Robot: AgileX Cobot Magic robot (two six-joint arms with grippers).
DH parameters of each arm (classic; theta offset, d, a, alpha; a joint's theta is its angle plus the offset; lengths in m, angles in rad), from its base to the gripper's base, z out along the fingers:
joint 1: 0 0.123 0 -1.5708
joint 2: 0.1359 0 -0.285 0
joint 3: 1.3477 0 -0.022 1.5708
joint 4: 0 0.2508 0 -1.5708
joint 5: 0 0 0.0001 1.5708
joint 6: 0 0.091 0 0
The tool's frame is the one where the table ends.
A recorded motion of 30 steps. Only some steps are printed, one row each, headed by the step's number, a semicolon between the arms.
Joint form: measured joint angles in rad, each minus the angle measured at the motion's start. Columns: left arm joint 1, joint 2, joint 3, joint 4, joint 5, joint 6; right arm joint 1, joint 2, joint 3, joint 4, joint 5, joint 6.
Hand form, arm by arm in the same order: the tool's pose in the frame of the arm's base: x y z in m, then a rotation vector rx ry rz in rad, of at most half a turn. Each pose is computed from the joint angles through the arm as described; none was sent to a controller.
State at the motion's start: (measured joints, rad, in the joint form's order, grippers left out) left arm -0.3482 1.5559 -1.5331 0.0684 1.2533 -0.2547; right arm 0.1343 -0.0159 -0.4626 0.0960 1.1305 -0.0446
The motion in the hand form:
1: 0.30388 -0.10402 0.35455 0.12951 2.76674 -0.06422; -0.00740 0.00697 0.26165 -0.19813 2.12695 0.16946
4: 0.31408 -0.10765 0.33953 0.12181 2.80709 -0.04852; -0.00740 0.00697 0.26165 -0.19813 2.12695 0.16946
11: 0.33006 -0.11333 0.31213 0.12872 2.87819 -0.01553; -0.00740 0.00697 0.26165 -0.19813 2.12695 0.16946
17: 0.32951 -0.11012 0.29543 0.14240 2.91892 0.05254; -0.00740 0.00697 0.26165 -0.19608 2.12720 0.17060
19: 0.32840 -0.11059 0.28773 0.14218 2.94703 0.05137; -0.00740 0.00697 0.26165 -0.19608 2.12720 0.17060
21: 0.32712 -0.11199 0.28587 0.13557 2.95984 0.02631; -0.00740 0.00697 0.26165 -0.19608 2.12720 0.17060
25: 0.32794 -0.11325 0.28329 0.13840 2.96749 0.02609; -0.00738 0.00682 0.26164 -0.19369 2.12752 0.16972
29: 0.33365 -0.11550 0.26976 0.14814 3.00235 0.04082; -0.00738 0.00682 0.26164 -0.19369 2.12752 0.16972
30: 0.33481 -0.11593 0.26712 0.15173 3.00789 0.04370; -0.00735 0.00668 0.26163 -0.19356 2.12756 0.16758
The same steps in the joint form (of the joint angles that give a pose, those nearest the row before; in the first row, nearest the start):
1: 0.0000 0.0165 0.0000 0.0000 -0.0024 -0.0094; 0.0000 0.0000 0.0000 0.0000 0.0000 0.0000
4: 0.0000 0.0629 0.0000 0.0009 -0.0072 -0.0181; 0.0000 0.0000 0.0000 0.0000 0.0000 0.0000
11: 0.0000 0.1439 0.0000 0.0024 -0.0134 -0.0186; 0.0000 0.0000 0.0000 0.0000 0.0000 0.0000
17: 0.0000 0.1564 0.0466 0.0355 -0.0186 -0.0206; 0.0000 0.0000 0.0000 0.0000 0.0000 0.0019
19: 0.0000 0.1634 0.0660 0.0260 -0.0185 -0.0206; 0.0000 0.0000 0.0000 0.0000 0.0000 0.0019
21: 0.0000 0.1634 0.0725 0.0055 -0.0186 -0.0206; 0.0000 0.0000 0.0000 0.0000 0.0000 0.0019
25: -0.0020 0.1708 0.0725 0.0031 -0.0186 -0.0206; 0.0000 0.0000 0.0000 -0.0018 0.0000 0.0041
29: -0.0020 0.2095 0.0725 0.0014 -0.0207 -0.0161; 0.0000 0.0000 0.0000 -0.0018 0.0000 0.0041
30: -0.0020 0.2171 0.0724 0.0014 -0.0222 -0.0142; 0.0000 0.0000 0.0000 -0.0035 0.0000 0.0041

